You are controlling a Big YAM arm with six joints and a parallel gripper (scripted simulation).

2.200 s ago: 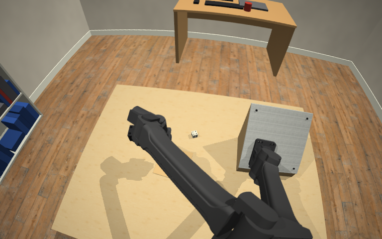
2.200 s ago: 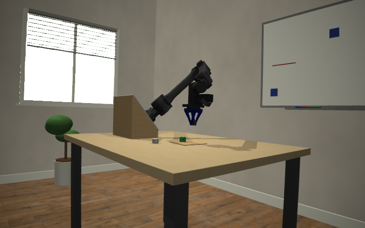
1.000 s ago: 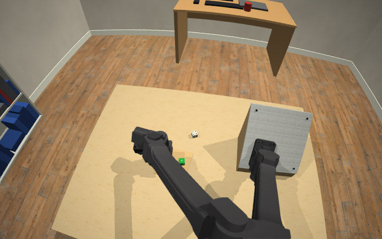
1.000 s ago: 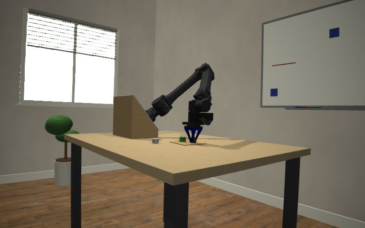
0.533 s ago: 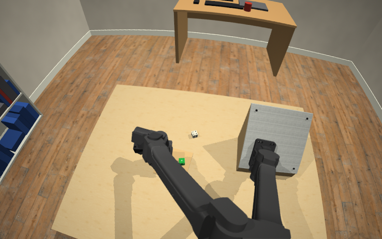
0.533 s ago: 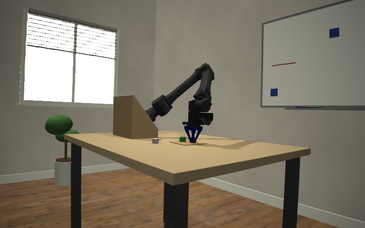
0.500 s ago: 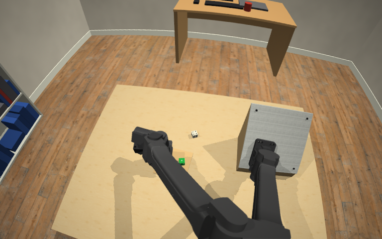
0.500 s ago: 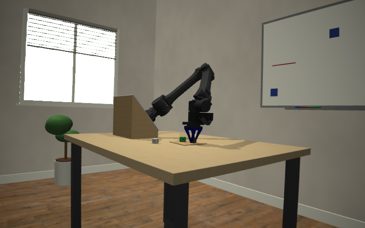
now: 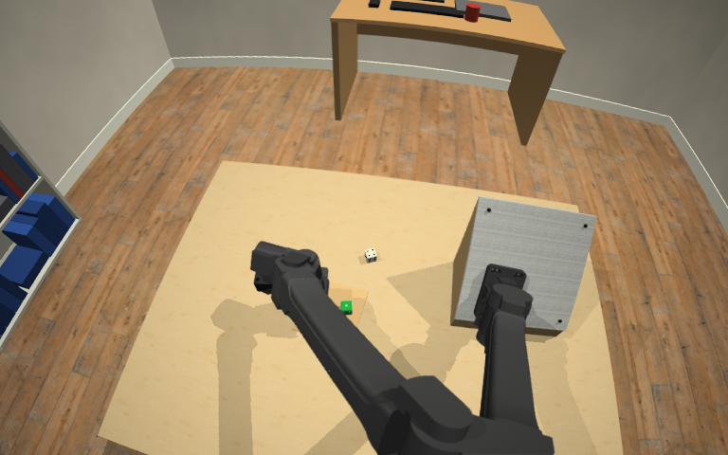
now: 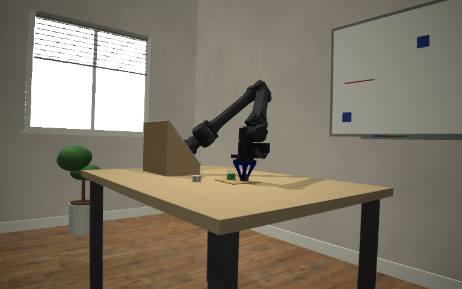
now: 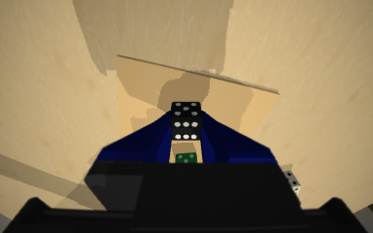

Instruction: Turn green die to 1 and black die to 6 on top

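Now: hand right at the black die. Round my hand: tan mat: 30 mm behind, 10 mm to the right, 20 mm below; then white die: 90 mm behind, 160 mm to the right, 10 mm below; then green die: 70 mm behind, 10 mm to the right.
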